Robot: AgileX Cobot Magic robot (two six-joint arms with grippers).
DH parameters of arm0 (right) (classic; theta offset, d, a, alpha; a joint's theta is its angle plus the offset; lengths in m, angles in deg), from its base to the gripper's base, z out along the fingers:
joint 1: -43.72 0.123 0 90
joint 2: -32.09 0 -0.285 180
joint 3: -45.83 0 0.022 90
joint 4: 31.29 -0.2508 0 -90
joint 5: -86.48 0 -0.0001 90
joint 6: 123.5 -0.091 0 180
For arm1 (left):
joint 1: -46.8 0.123 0 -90
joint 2: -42.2 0 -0.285 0
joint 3: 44.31 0 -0.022 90
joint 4: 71.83 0.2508 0 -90
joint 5: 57.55 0 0.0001 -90
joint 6: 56.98 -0.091 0 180
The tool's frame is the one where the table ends.
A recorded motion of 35 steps. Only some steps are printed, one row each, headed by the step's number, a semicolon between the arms.
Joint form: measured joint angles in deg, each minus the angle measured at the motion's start. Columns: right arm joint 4, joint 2, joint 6, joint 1, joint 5, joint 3; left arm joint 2, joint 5, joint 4, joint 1, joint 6, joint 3.
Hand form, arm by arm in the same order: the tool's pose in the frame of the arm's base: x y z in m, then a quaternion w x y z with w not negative. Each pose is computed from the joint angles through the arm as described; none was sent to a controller.
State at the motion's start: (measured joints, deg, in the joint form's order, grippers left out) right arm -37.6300 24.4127 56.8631 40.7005 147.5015 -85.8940; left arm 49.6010 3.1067 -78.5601 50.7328 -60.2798 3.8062
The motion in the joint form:
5: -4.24 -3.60 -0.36 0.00 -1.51 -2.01; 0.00 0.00 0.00 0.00 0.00 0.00
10: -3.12 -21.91 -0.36 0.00 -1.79 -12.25; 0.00 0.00 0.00 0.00 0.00 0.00
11: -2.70 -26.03 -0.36 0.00 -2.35 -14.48; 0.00 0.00 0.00 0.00 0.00 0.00
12: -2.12 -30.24 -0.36 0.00 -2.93 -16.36; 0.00 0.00 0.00 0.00 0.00 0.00
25: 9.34 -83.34 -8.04 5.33 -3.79 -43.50; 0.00 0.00 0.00 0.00 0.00 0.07
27: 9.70 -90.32 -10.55 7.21 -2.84 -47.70; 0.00 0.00 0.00 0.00 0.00 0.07
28: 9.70 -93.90 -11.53 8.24 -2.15 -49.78; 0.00 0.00 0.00 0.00 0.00 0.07
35: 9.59 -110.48 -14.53 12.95 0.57 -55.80; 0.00 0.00 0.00 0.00 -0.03 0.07
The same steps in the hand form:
5: 0.0014 0.0144 0.2915 0.52212 0.02077 0.84900 0.07844; -0.0064 -0.0098 0.2801 0.53037 -0.00205 0.84739 -0.02524
10: 0.0463 0.0104 0.3362 0.46338 0.02784 0.88294 0.07014; -0.0064 -0.0098 0.2801 0.53037 -0.00205 0.84739 -0.02524
11: 0.0598 0.0091 0.3445 0.45314 0.02946 0.88846 0.06665; -0.0064 -0.0098 0.2801 0.53037 -0.00205 0.84739 -0.02524
12: 0.0749 0.0074 0.3500 0.43955 0.03113 0.89555 0.06180; -0.0064 -0.0098 0.2801 0.53037 -0.00205 0.84739 -0.02524
25: 0.2979 0.0080 0.3235 0.23442 0.03687 0.97143 -0.00432; -0.0062 -0.0098 0.2797 0.52985 -0.00209 0.84771 -0.02527
27: 0.3262 0.0194 0.3061 0.20324 0.04110 0.97826 -0.00210; -0.0062 -0.0098 0.2797 0.52985 -0.00209 0.84771 -0.02527
28: 0.3396 0.0264 0.2952 0.18468 0.04067 0.98196 -0.00113; -0.0062 -0.0098 0.2797 0.52985 -0.00209 0.84771 -0.02527
35: 0.3842 0.0626 0.2164 0.07166 0.02510 0.99705 -0.01108; -0.0062 -0.0098 0.2797 0.52986 -0.00186 0.84771 -0.02513

